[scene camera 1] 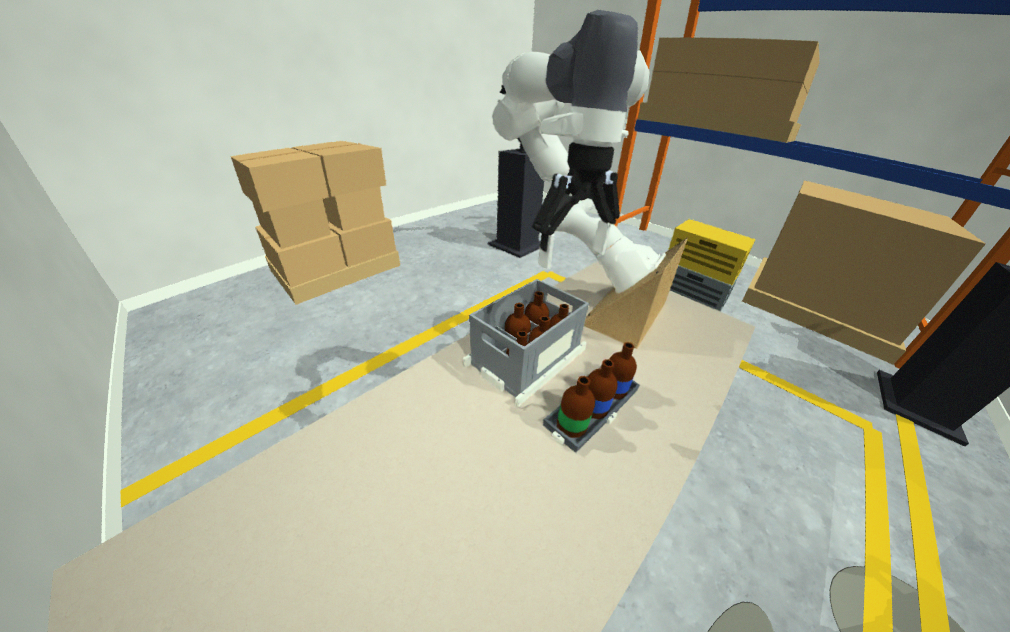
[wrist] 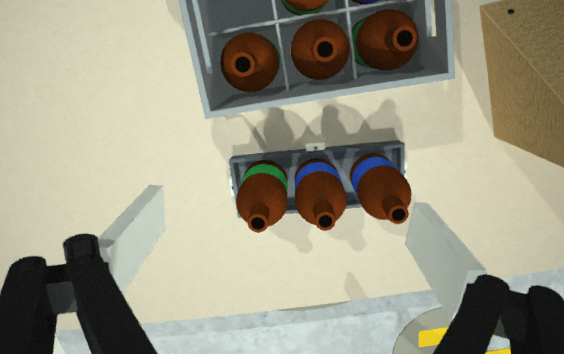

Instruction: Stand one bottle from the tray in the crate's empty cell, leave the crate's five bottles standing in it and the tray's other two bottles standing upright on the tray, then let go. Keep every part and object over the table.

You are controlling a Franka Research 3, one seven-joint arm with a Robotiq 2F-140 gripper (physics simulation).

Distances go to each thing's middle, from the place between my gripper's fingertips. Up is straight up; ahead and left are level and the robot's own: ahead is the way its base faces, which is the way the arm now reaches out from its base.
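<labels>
Measured from the white-banded bottle (wrist: 319, 50), my hand is 300 mm above it, 60 mm past it and 80 mm to the left of it.
</labels>
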